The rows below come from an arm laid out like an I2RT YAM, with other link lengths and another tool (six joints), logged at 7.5 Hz.
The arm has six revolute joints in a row. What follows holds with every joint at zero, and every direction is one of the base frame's. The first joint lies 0.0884 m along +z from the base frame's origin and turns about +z. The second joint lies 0.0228 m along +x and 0.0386 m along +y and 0.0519 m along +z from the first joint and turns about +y. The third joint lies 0.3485 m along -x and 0.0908 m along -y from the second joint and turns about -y. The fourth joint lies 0.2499 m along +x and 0.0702 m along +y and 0.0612 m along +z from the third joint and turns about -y. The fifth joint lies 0.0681 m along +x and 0.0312 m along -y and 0.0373 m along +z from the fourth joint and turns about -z. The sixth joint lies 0.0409 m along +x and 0.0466 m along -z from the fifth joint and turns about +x. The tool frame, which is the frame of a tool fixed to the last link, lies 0.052 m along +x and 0.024 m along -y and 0.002 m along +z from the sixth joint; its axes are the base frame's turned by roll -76.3, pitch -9.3 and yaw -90 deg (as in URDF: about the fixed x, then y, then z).
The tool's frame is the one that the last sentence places.
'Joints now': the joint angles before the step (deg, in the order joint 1, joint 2, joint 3, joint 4, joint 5, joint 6). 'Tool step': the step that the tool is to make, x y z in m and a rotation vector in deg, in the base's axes. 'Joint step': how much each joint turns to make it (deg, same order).
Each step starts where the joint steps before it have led.
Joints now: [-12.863, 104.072, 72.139, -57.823, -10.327, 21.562]
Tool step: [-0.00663, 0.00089, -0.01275, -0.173, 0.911, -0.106]
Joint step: [0.000, 0.066, -2.996, 2.231, 0.371, 0.108]
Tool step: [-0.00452, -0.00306, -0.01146, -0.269, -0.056, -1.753]
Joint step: [-0.655, 0.130, -2.578, 3.015, 0.241, 1.117]
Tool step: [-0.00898, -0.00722, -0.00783, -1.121, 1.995, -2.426]
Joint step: [-1.202, 0.328, -1.660, 0.524, 1.552, 1.267]
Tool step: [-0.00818, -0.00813, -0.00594, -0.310, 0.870, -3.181]
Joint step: [-1.706, 0.044, -1.509, 1.005, 0.480, 1.507]
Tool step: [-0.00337, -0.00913, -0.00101, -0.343, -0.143, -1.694]
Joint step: [-1.683, 0.000, -0.241, 0.482, 0.284, 0.022]
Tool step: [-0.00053, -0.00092, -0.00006, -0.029, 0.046, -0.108]
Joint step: [-0.174, -0.001, -0.022, -0.022, 0.044, -0.065]
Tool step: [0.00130, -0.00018, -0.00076, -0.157, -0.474, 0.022]
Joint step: [0.042, 0.023, -0.109, 0.634, 0.000, 0.021]
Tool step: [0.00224, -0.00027, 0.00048, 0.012, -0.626, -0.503]
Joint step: [0.001, 0.022, 0.220, 0.458, -0.218, 0.504]
